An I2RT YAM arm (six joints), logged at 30 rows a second.
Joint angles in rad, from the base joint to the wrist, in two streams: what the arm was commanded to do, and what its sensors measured. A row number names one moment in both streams.
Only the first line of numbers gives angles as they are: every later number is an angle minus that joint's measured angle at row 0.
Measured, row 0:
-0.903, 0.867, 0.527, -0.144, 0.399, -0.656
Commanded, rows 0 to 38:
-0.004, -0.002, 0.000, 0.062, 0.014, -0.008
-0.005, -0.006, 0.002, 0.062, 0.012, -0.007
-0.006, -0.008, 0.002, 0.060, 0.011, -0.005
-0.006, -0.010, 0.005, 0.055, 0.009, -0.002
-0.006, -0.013, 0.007, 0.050, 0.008, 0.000
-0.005, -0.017, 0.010, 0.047, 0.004, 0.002
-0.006, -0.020, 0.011, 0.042, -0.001, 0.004
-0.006, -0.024, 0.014, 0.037, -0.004, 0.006
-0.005, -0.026, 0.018, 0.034, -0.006, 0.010
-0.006, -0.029, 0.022, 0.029, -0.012, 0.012
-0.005, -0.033, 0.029, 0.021, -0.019, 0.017
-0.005, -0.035, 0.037, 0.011, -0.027, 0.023
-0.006, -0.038, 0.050, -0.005, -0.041, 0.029
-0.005, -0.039, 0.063, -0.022, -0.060, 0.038
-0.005, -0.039, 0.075, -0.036, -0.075, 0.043
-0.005, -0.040, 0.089, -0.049, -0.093, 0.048
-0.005, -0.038, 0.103, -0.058, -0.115, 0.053
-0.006, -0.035, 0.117, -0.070, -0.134, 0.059
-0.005, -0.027, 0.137, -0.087, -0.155, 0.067
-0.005, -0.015, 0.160, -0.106, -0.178, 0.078
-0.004, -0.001, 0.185, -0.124, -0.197, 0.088
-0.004, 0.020, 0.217, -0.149, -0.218, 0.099
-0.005, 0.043, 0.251, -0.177, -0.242, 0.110
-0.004, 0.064, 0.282, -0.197, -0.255, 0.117
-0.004, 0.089, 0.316, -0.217, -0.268, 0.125
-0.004, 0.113, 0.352, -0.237, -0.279, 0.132
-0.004, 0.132, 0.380, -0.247, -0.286, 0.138
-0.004, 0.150, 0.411, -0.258, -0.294, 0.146
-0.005, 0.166, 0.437, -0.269, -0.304, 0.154
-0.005, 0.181, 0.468, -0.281, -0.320, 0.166
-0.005, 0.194, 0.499, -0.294, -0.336, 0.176
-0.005, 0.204, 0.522, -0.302, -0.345, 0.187
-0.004, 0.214, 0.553, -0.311, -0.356, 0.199
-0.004, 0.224, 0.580, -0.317, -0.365, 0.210
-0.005, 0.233, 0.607, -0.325, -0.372, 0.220
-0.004, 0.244, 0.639, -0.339, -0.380, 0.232
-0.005, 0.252, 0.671, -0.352, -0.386, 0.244
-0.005, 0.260, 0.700, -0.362, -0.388, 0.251
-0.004, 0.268, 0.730, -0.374, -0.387, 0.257
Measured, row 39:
-0.004, 0.259, 0.636, -0.354, -0.347, 0.208
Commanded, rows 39 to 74:
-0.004, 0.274, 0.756, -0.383, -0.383, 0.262
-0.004, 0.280, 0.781, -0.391, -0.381, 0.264
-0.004, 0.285, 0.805, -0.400, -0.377, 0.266
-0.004, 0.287, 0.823, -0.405, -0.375, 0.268
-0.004, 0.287, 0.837, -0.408, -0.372, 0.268
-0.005, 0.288, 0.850, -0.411, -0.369, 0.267
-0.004, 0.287, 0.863, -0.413, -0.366, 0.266
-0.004, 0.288, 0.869, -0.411, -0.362, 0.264
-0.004, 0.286, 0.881, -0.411, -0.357, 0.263
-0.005, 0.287, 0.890, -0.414, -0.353, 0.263
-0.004, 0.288, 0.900, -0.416, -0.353, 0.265
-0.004, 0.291, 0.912, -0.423, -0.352, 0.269
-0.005, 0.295, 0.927, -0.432, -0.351, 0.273
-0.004, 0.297, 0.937, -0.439, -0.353, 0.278
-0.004, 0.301, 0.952, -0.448, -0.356, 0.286
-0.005, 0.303, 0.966, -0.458, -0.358, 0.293
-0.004, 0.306, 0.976, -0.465, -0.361, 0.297
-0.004, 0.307, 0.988, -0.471, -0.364, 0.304
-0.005, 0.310, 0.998, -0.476, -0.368, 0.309
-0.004, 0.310, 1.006, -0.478, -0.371, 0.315
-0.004, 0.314, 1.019, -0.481, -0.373, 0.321
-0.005, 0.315, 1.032, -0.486, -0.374, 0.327
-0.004, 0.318, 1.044, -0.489, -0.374, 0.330
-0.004, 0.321, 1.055, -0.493, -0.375, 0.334
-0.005, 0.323, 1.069, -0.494, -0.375, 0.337
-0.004, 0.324, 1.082, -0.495, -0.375, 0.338
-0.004, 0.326, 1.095, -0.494, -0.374, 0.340
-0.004, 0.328, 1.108, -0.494, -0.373, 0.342
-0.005, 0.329, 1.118, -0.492, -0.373, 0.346
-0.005, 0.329, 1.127, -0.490, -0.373, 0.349
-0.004, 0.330, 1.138, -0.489, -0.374, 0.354
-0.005, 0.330, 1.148, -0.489, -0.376, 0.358
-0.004, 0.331, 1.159, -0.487, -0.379, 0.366
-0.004, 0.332, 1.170, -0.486, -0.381, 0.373
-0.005, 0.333, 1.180, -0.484, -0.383, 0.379
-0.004, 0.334, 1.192, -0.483, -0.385, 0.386
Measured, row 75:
-0.004, 0.328, 1.131, -0.513, -0.366, 0.348
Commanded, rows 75 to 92:
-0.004, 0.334, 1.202, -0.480, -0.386, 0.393
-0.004, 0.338, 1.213, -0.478, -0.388, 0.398
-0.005, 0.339, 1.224, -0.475, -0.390, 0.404
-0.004, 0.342, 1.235, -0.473, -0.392, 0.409
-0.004, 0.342, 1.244, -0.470, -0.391, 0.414
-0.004, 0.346, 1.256, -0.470, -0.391, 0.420
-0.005, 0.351, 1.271, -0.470, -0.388, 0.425
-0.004, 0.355, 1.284, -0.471, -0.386, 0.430
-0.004, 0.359, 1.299, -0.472, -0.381, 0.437
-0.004, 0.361, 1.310, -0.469, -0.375, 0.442
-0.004, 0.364, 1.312, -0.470, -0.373, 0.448
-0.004, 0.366, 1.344, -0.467, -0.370, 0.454
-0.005, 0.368, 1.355, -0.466, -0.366, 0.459
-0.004, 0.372, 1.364, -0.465, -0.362, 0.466
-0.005, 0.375, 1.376, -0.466, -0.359, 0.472
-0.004, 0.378, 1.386, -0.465, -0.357, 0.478
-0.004, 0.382, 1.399, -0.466, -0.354, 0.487
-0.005, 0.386, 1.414, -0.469, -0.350, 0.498
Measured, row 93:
-0.004, 0.378, 1.351, -0.511, -0.369, 0.451
